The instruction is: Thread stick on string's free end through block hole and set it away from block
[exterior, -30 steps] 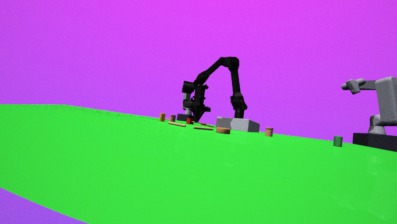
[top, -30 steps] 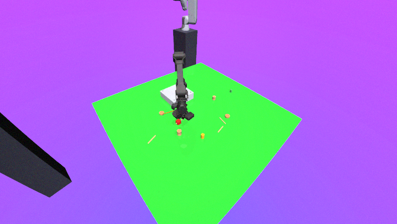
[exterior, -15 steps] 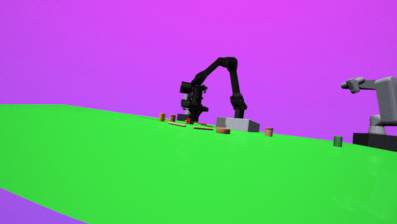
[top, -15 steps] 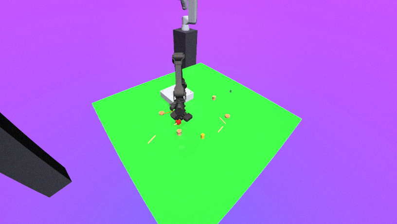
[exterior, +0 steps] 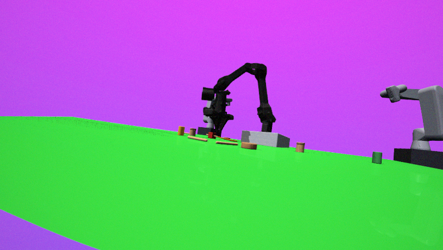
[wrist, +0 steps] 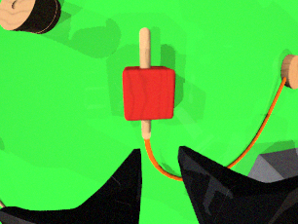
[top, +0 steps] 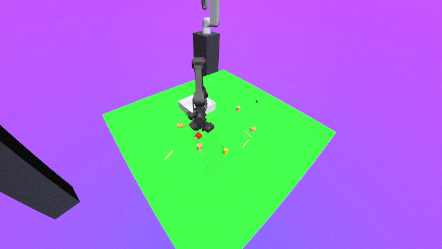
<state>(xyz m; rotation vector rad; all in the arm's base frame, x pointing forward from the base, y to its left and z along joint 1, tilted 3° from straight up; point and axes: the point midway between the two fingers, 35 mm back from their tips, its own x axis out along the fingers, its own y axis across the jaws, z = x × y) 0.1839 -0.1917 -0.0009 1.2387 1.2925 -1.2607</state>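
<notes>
My gripper tip is 3 cm to the left of the red block and 2 cm above it. The rest, counted from my gripper tip: round wooden button 17 cm behind, 5 cm to the right, 3 cm below; thin wooden stick 1 cm ahead, 2 cm to the right, 2 cm below; tan cylinder 8 cm ahead, 10 cm to the right, 2 cm below.
</notes>
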